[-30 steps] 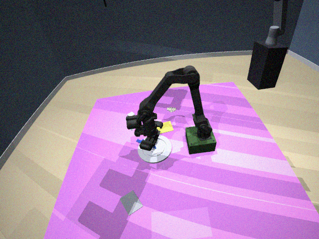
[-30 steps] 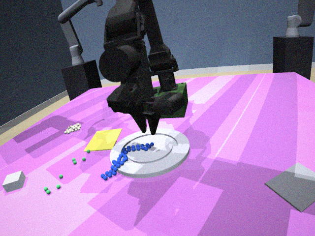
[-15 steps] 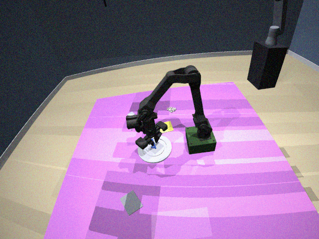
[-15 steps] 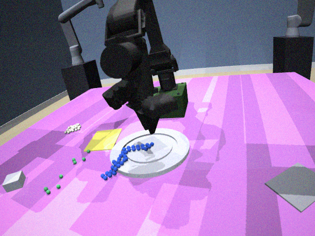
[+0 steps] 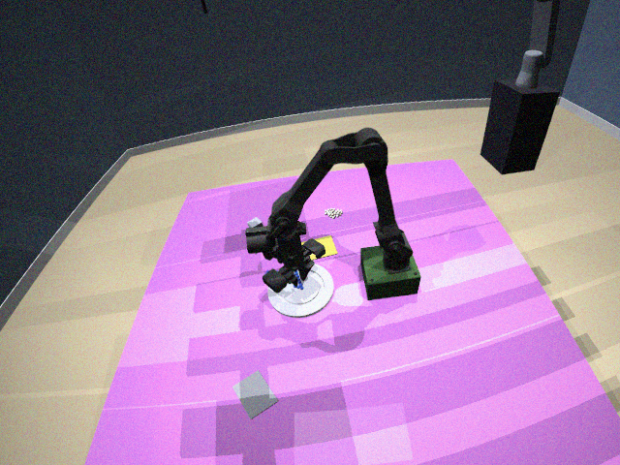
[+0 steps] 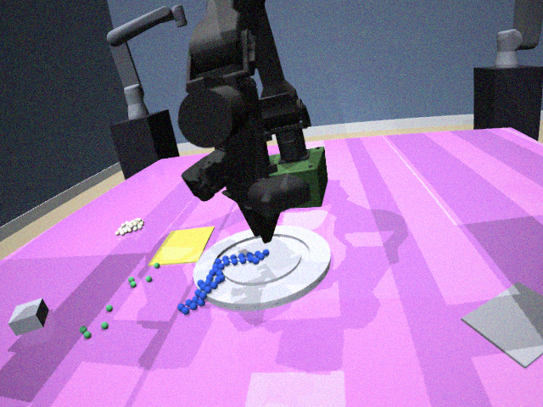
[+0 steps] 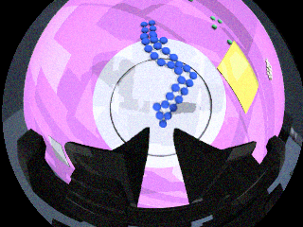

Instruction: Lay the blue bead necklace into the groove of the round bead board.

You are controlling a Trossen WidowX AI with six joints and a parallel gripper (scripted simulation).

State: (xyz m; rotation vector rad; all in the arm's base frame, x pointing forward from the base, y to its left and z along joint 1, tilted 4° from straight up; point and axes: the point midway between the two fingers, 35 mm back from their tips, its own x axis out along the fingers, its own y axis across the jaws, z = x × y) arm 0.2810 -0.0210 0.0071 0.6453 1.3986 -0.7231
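The round white bead board is 10 mm to the right of my gripper tip and 30 mm below it. The rest, counted from my gripper tip: yellow sheet: 70 mm behind, 170 mm to the right, 40 mm below; grey tile: 140 mm ahead, 300 mm to the left, 40 mm below; cube: 150 mm ahead, 340 mm to the right, 30 mm below.
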